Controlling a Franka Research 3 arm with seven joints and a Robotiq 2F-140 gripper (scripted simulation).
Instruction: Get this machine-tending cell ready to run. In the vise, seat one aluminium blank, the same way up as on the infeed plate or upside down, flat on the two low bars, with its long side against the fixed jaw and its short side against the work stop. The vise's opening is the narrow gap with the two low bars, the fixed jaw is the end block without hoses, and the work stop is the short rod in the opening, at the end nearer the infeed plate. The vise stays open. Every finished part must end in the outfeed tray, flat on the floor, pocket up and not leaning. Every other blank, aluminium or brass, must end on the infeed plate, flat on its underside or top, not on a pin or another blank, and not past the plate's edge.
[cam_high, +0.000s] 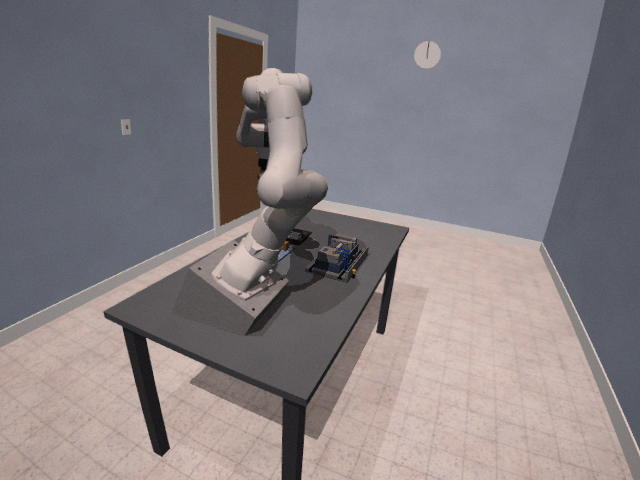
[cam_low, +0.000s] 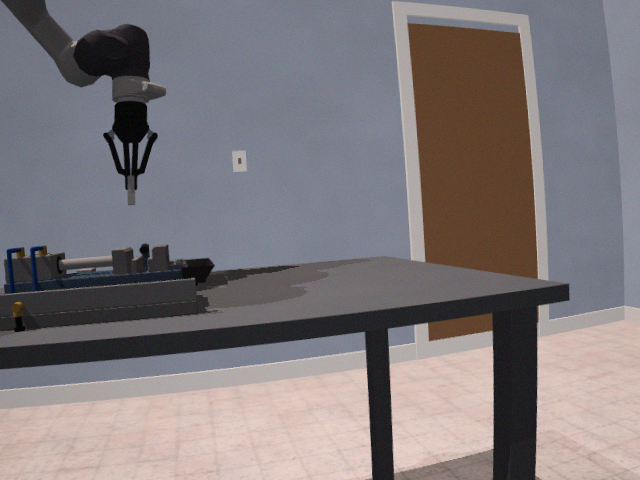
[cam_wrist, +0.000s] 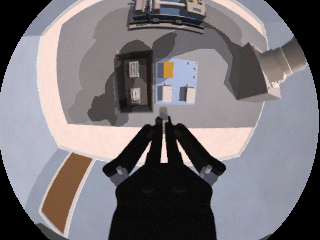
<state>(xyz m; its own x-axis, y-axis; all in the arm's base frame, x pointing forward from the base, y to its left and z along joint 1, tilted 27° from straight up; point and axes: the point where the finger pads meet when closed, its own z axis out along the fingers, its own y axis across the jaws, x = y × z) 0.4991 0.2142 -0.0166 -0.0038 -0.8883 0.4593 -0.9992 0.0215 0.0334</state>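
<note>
Right now my hand is 21 cm above the blue infeed plate, 7 cm past it and 6 cm to the left of it. From my hand the other things lie so: work stop 34 cm to the right, 13 cm below, 3 cm ahead; then vise 38 cm to the right, 18 cm below, 5 cm behind; then brass blank 19 cm below, 10 cm to the right, 3 cm behind.
</note>
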